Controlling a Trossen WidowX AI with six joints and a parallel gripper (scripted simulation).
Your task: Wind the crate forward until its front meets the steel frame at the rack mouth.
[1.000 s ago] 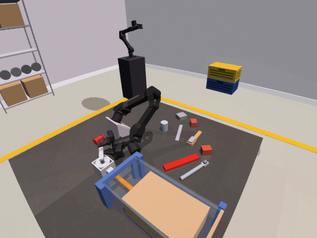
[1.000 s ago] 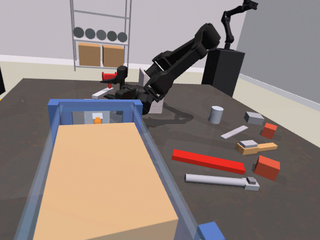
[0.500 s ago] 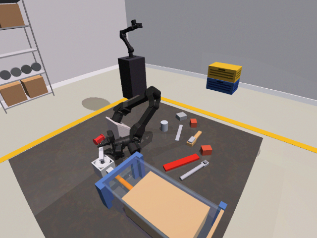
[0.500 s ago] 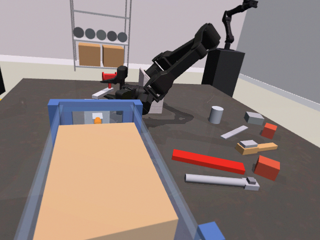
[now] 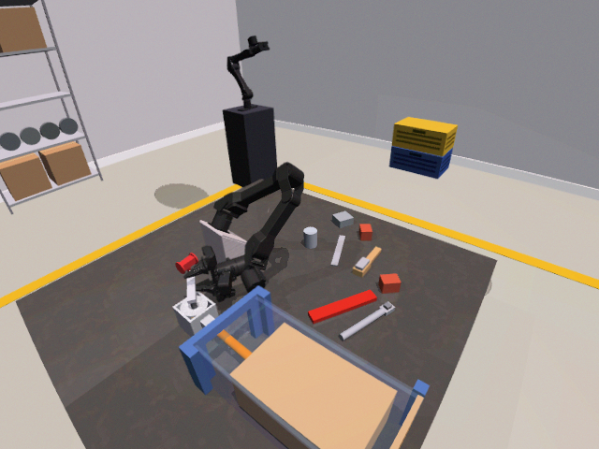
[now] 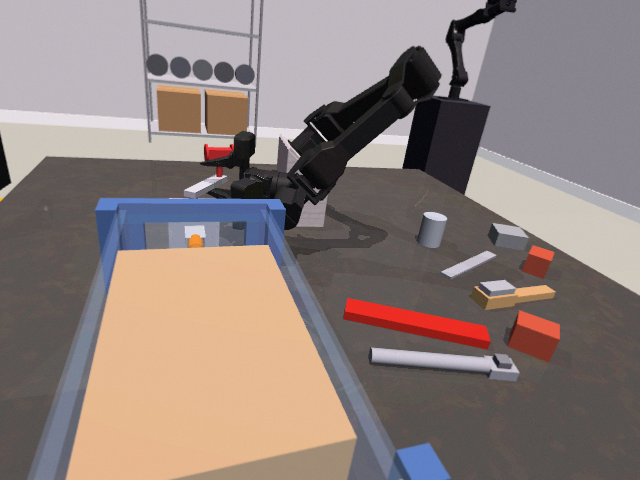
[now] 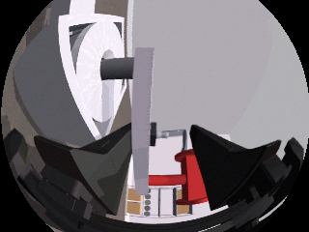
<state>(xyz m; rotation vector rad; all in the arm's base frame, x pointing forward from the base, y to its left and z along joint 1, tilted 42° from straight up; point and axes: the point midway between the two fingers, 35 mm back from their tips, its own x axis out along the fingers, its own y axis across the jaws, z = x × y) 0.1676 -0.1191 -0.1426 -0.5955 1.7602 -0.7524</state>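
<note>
Right now the winch handle is 2 cm to the left of my gripper tip, 1 cm below it and 1 cm behind it. The rest, counted from my gripper tip: white winch 10 cm below, 3 cm ahead, 2 cm to the right; then clear-panelled cubby 45 cm ahead, 3 cm to the left, 2 cm below; then red knob 4 cm behind, 3 cm to the left, 2 cm above.
</note>
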